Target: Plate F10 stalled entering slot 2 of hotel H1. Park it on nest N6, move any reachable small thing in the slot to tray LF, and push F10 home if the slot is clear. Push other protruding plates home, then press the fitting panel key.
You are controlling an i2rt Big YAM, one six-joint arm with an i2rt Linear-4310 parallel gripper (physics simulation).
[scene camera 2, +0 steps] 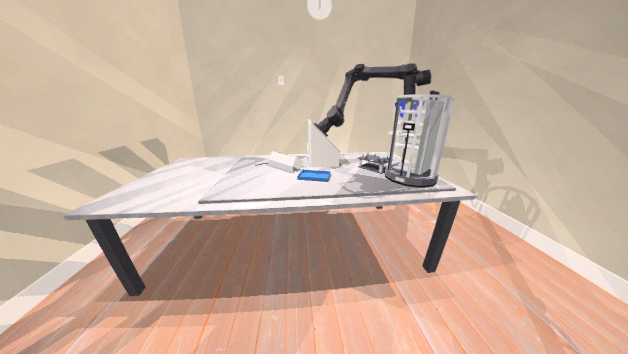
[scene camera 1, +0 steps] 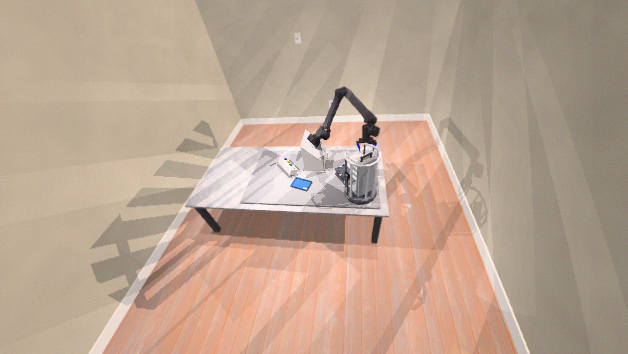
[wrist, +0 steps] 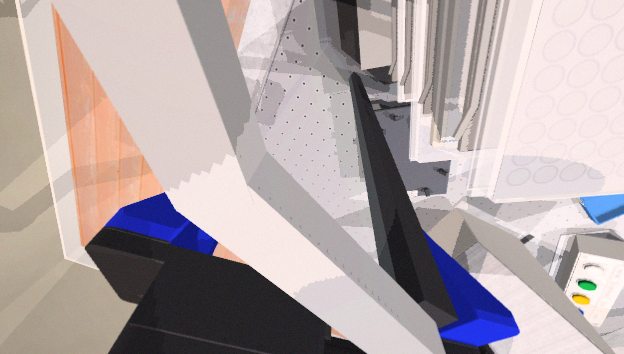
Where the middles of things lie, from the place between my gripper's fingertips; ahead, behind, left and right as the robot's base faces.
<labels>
The clear cylindrical plate rack (scene camera 2: 421,122) lies 150 mm ahead of my hand, 20 mm to the right of it and 90 mm below it.
</labels>
